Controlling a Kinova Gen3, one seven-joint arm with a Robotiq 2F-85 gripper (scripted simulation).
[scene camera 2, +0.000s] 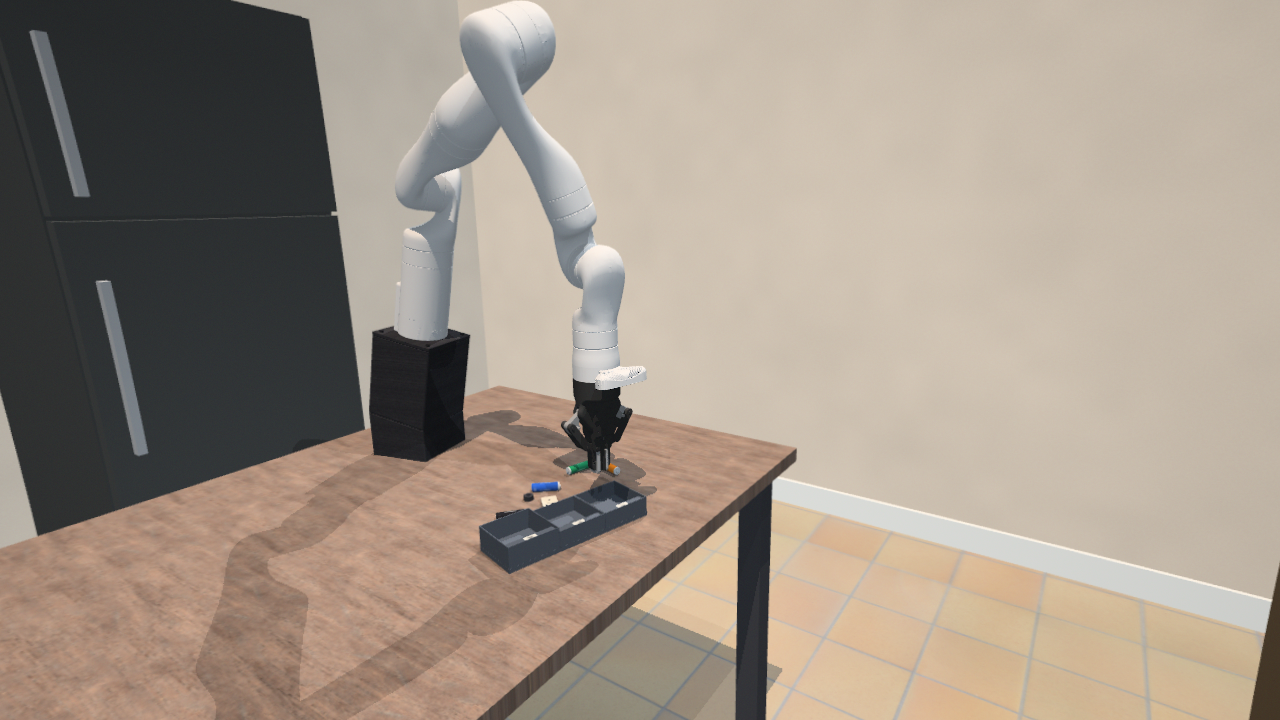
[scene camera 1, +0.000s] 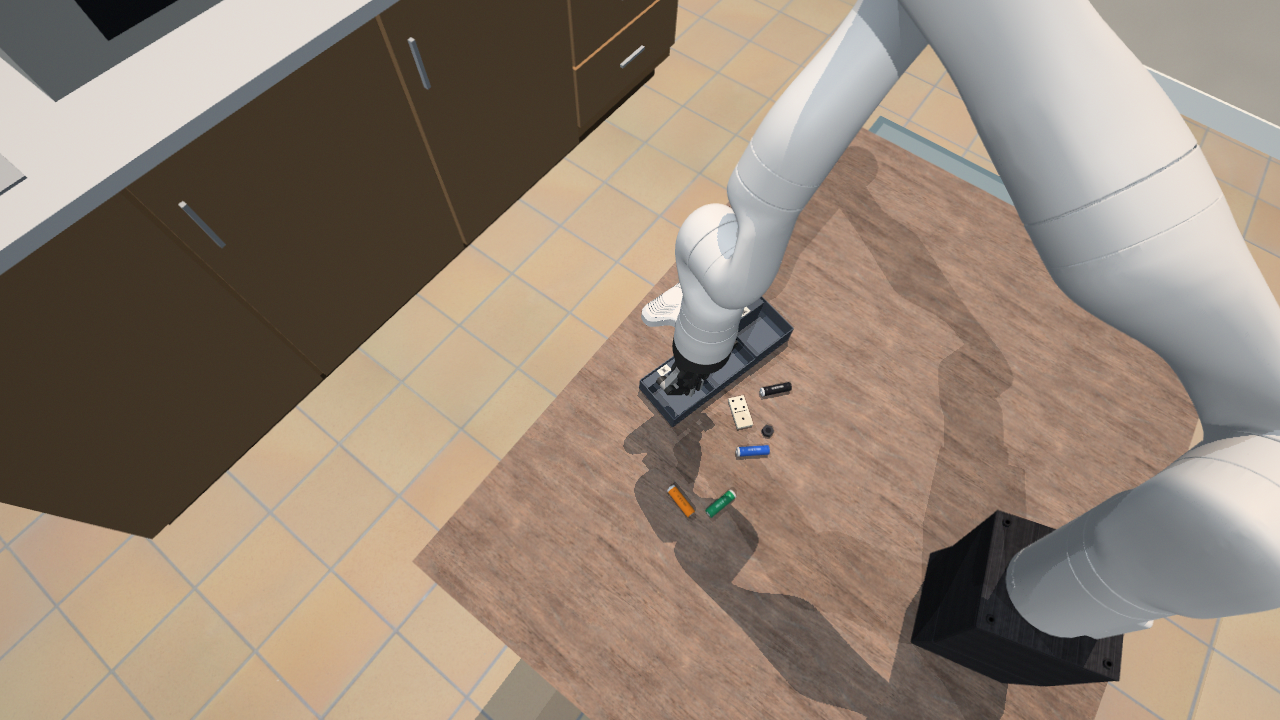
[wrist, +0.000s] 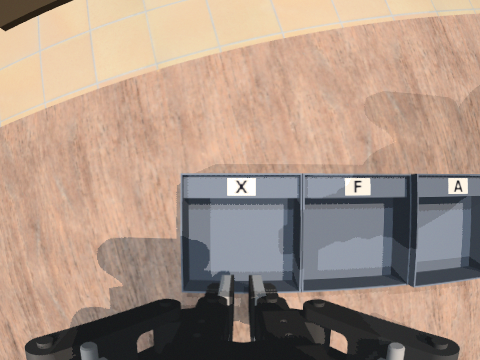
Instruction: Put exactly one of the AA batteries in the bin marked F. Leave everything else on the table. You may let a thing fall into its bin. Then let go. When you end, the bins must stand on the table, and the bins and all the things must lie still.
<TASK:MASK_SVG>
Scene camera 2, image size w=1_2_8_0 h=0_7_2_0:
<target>gripper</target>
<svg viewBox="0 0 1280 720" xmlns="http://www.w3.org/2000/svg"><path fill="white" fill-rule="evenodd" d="M573 379L574 415L568 422L563 421L561 427L576 447L587 452L588 467L591 471L600 473L601 470L608 470L610 465L610 447L614 442L620 441L633 410L621 405L619 399L621 387L597 390L595 389L595 383L579 382Z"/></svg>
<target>dark bin row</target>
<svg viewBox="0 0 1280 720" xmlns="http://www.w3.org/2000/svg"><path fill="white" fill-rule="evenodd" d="M647 498L616 481L611 481L535 510L527 508L480 525L480 548L485 555L507 573L511 574L646 516Z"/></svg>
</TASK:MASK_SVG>
